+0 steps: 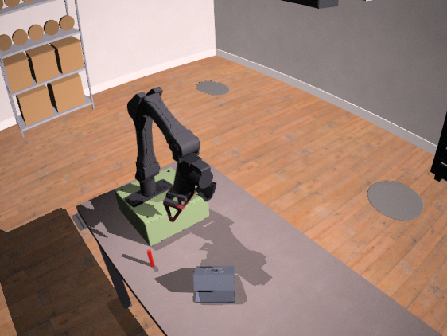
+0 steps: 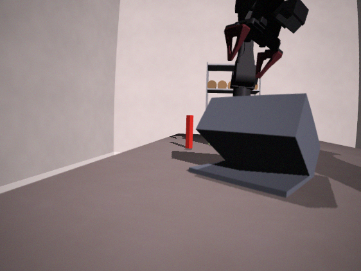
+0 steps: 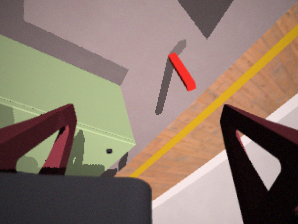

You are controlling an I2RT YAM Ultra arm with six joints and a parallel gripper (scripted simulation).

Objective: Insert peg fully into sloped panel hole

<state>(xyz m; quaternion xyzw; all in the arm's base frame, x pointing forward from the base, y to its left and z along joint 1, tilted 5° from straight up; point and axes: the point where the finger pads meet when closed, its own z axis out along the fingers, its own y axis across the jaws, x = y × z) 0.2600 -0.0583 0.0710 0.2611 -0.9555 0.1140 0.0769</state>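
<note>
My gripper is now 16 cm above the peg, 13 cm to the left of it and 3 cm past it.
</note>
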